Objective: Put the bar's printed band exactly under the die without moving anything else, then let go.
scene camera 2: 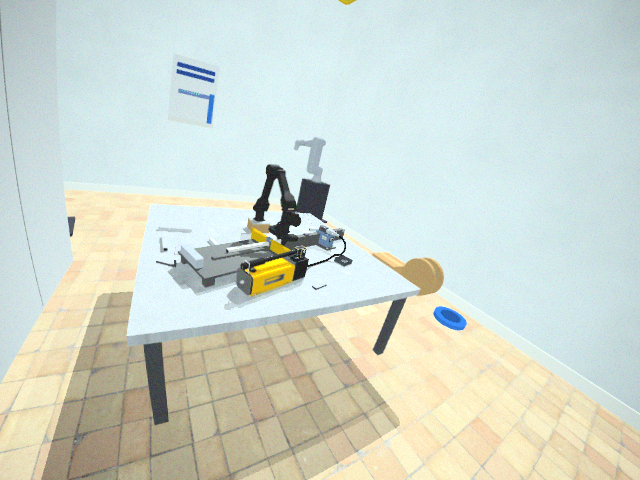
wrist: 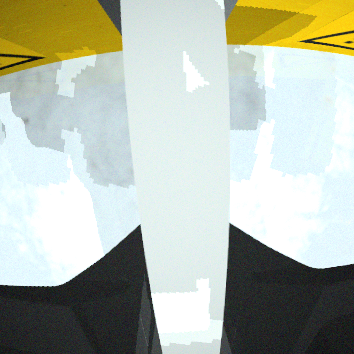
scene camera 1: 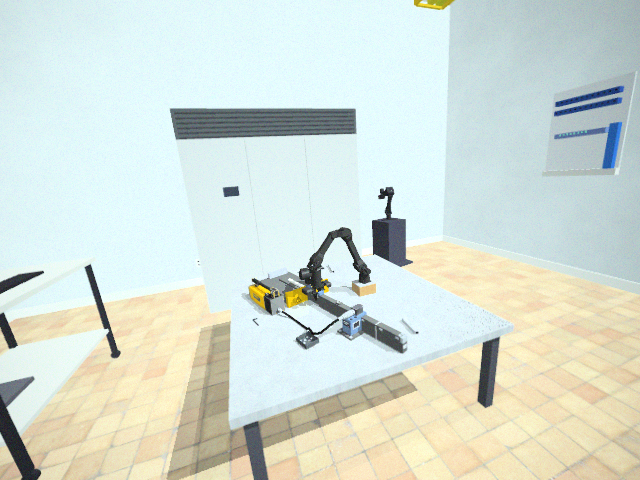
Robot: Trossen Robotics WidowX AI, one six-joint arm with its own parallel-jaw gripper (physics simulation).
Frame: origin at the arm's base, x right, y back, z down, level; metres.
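Seen in the pictures: gripper, fingertip midpoint: (wrist: 180,219) (scene camera 1: 317,299); arm's base at its link origin: (scene camera 2: 259,219) (scene camera 1: 364,281).
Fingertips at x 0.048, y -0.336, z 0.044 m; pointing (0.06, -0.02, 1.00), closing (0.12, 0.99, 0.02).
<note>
Offsets run from my fingertips to a thing's top centre. "spot": to the spot under its first point. Level surfaces: height alone.
The bar (wrist: 182,150) is smooth and white and runs lengthwise up the wrist view, past the yellow guard plates. My gripper (wrist: 180,219) (scene camera 1: 316,295) (scene camera 2: 283,238) is shut on it, with a black finger against each side. The gripper is low over the table, beside the yellow guard (scene camera 1: 296,297) (scene camera 2: 289,244). A white rod (scene camera 2: 247,248) shows beyond the guard, above the grey bed; whether it is the same bar I cannot tell. No printed band shows on the bar in the wrist view. I cannot make out the die.
A long dark rail (scene camera 1: 385,334) carries a blue unit @(spot: dx -0.393, dy -0.025, dz -0.041 m) (scene camera 1: 352,324) (scene camera 2: 325,237). A yellow machine body @(spot: dx +0.217, dy -0.307, dz -0.035 m) (scene camera 1: 257,296) (scene camera 2: 271,276) flanks the grey bed @(dz -0.026 m) (scene camera 2: 210,264). A cable runs to a dark control box @(spot: dx -0.285, dy -0.216, dz +0.022 m) (scene camera 1: 307,339) (scene camera 2: 343,260). A hex key @(dx +0.023, dy -0.372, dz +0.018 m) (scene camera 1: 255,321) (scene camera 2: 319,286) lies nearby.
</note>
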